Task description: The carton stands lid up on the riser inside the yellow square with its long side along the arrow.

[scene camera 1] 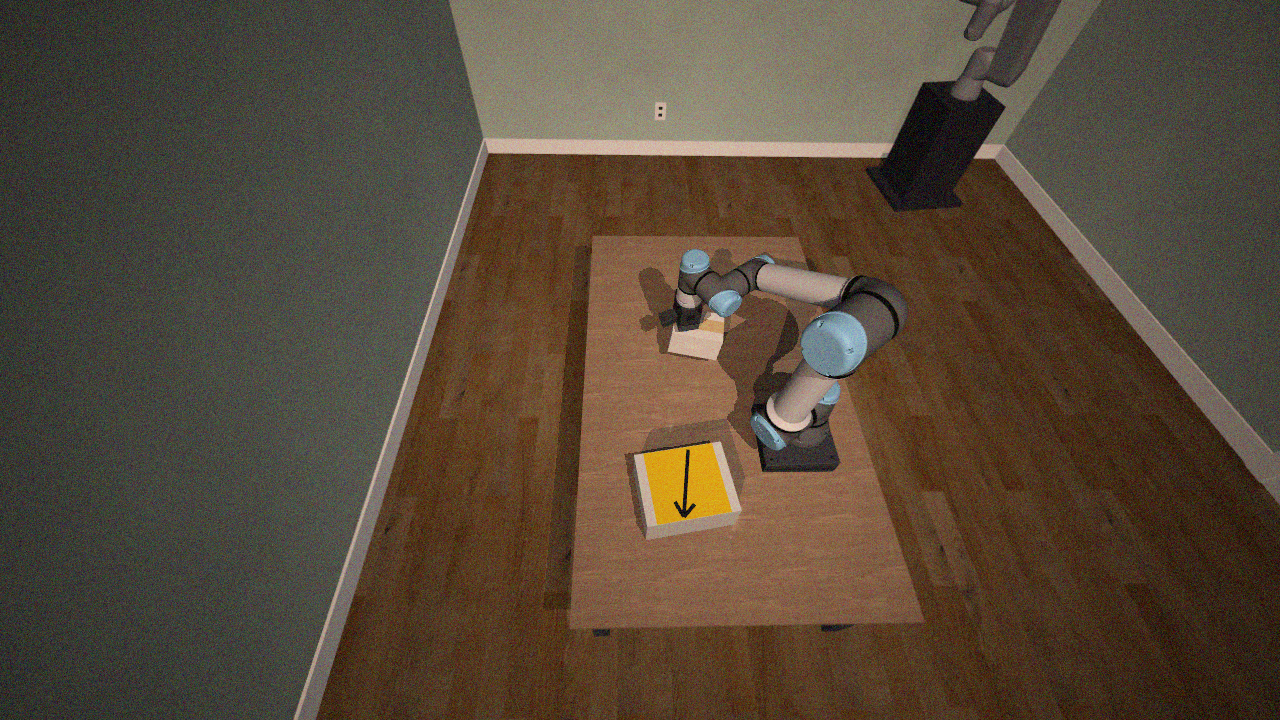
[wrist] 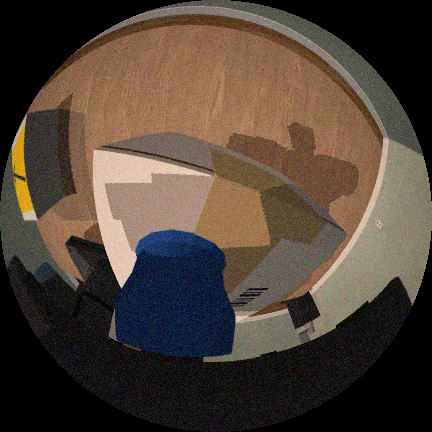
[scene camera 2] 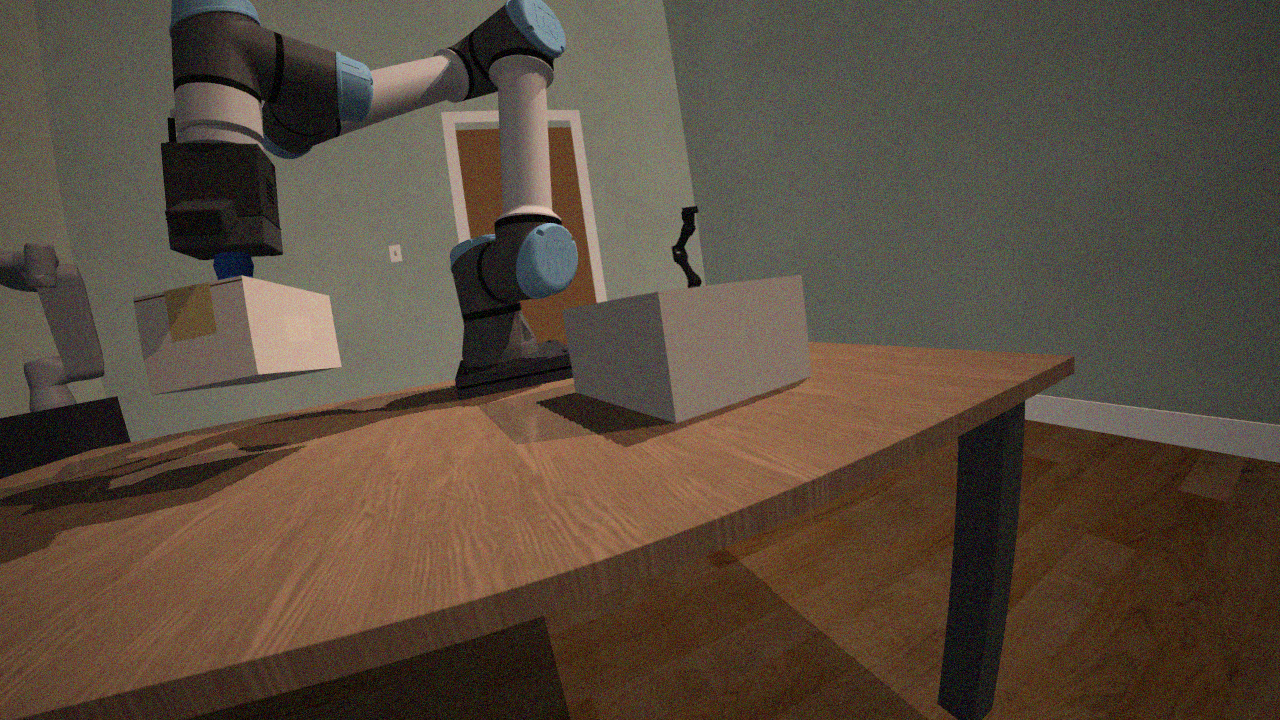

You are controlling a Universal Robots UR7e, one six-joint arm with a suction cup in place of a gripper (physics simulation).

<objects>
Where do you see a carton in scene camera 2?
At 240, 330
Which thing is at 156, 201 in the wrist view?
A carton.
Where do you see my suction cup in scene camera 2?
At 227, 264
</objects>
